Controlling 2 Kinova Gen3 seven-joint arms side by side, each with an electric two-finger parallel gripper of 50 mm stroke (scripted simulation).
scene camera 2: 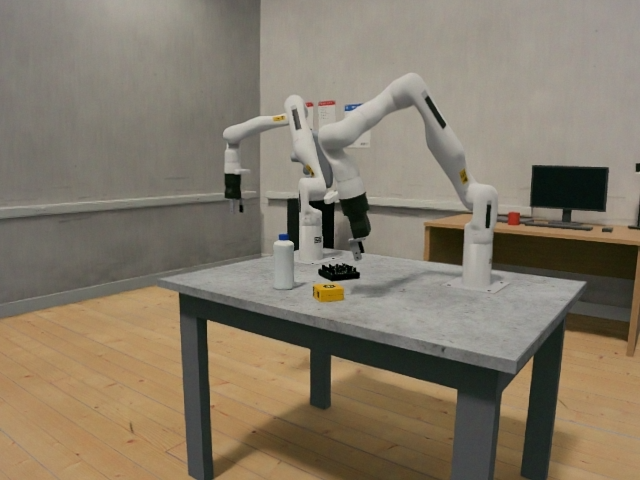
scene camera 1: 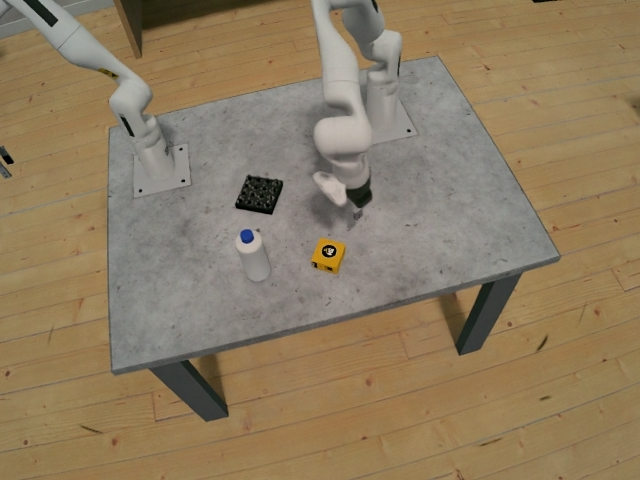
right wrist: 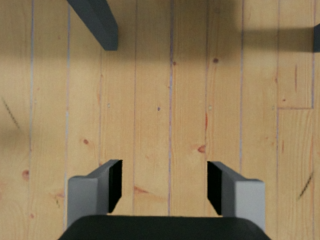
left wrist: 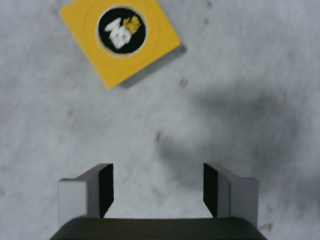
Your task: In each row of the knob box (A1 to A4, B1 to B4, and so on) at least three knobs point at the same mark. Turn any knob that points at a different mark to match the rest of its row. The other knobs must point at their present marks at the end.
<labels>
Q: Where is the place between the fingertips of my right gripper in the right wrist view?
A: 164, 178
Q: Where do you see a white bottle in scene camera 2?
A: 283, 248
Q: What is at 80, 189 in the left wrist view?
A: My left gripper.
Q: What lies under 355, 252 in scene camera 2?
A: My left gripper.
</labels>
